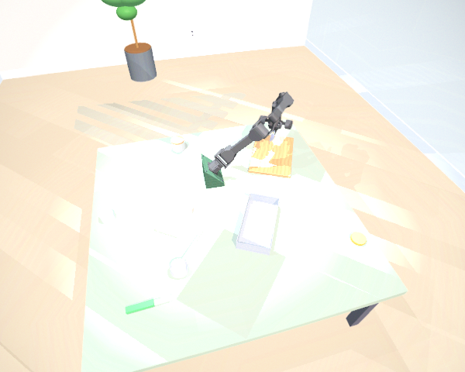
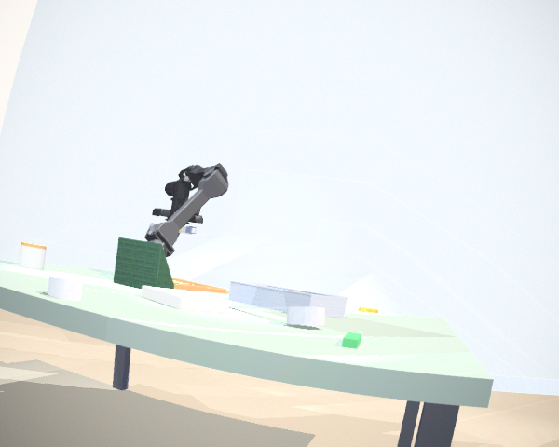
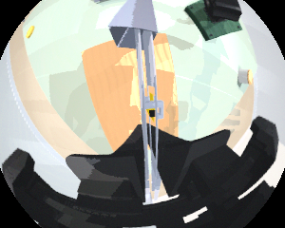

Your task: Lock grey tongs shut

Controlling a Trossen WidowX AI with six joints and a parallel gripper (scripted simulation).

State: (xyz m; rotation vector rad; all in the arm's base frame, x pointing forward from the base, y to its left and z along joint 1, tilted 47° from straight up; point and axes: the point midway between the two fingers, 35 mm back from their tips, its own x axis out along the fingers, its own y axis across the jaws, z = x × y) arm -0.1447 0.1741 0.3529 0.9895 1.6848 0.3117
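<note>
Right now the wooden board is 150 mm below my gripper tip. Round my gripper tip: roasting tin 500 mm ahead, 200 mm to the right, 130 mm below; then yellow disc 660 mm ahead, 250 mm to the left, 150 mm below; then pale flat block 400 mm ahead, 590 mm to the right, 140 mm below.
</note>
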